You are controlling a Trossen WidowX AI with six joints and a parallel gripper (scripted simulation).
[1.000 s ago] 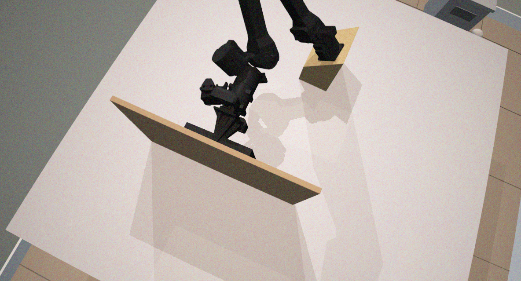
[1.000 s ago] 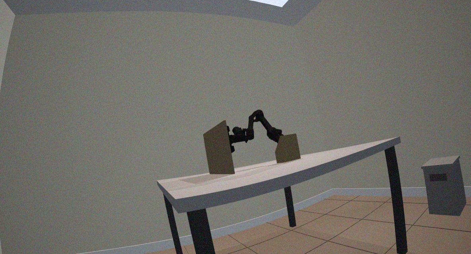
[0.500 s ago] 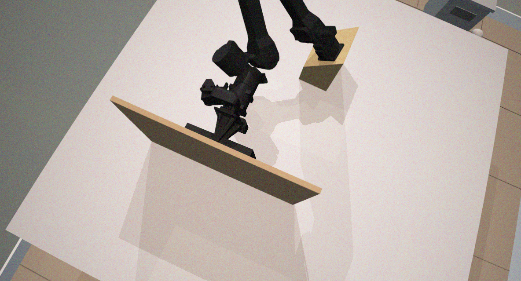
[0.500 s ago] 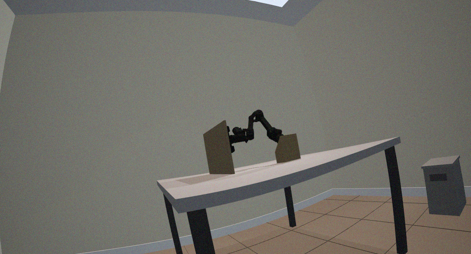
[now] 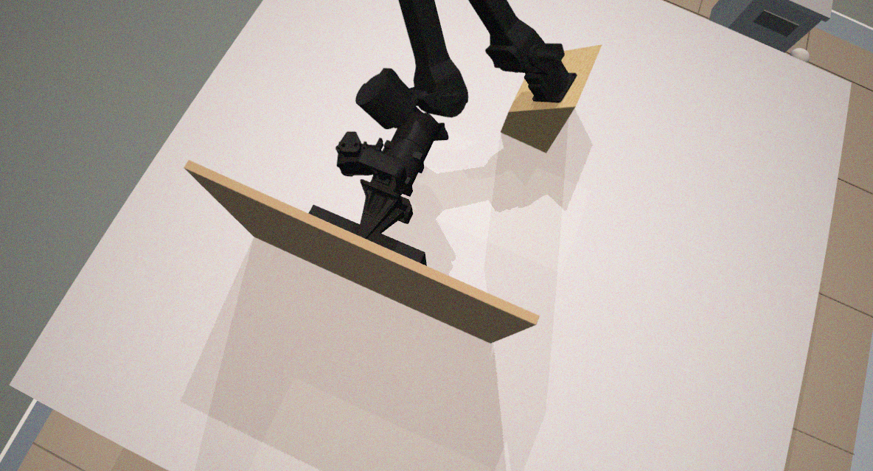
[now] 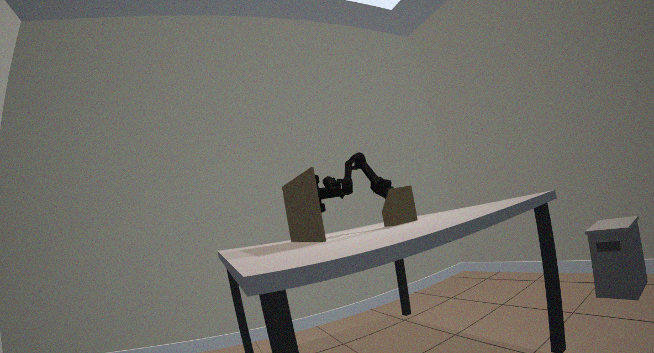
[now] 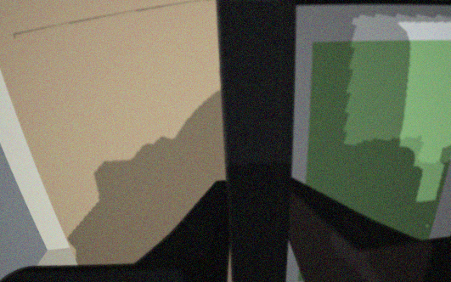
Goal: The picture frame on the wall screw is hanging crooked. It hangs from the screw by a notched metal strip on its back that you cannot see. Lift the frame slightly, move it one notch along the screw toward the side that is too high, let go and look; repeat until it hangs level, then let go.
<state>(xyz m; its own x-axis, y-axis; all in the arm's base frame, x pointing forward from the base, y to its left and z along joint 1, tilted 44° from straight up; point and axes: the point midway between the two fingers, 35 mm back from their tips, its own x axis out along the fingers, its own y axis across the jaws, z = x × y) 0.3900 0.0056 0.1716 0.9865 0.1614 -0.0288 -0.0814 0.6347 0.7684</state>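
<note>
Now: gripper tip 1 cm to the right of the black picture frame and 5 cm above it. Also, from my gripper tip: wooden wall panel 1 cm ahead, 1 cm to the left, 7 cm below.
</note>
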